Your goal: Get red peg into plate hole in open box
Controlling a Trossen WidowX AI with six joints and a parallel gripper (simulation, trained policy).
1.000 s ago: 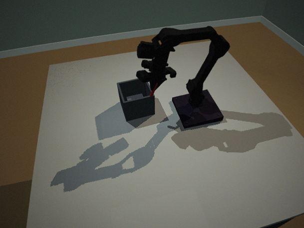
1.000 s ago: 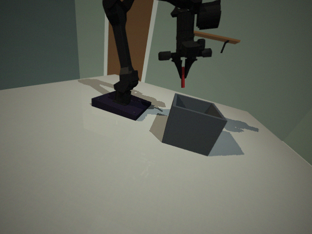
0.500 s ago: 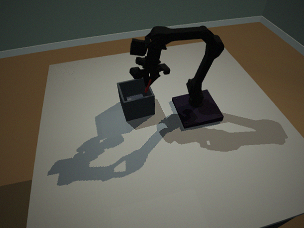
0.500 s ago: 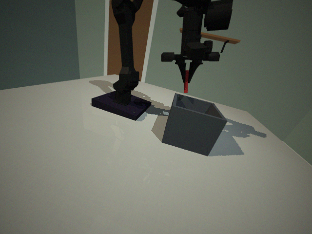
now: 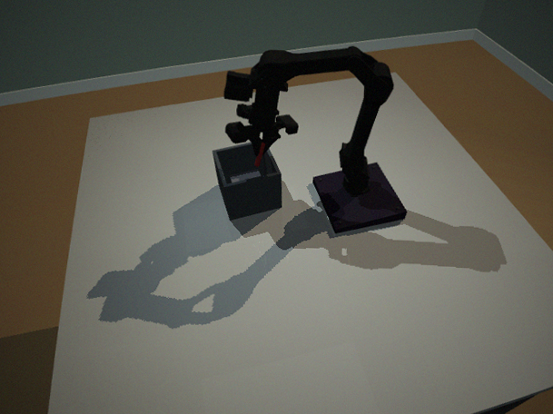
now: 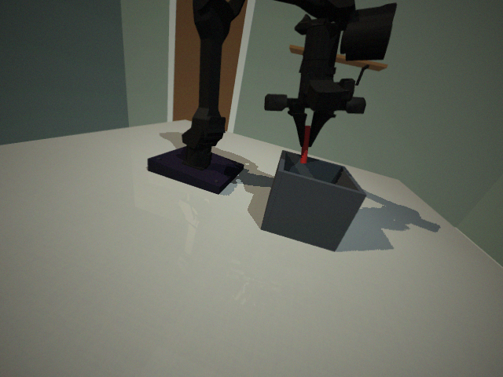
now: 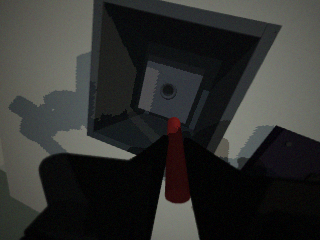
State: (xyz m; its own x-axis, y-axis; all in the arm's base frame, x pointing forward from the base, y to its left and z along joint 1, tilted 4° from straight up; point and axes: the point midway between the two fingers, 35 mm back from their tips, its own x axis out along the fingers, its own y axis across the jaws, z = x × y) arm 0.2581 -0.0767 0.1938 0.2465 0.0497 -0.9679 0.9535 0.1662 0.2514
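My gripper tip is right at the red peg. Round my gripper tip: plate 13 cm below, 3 cm ahead, 2 cm to the right.
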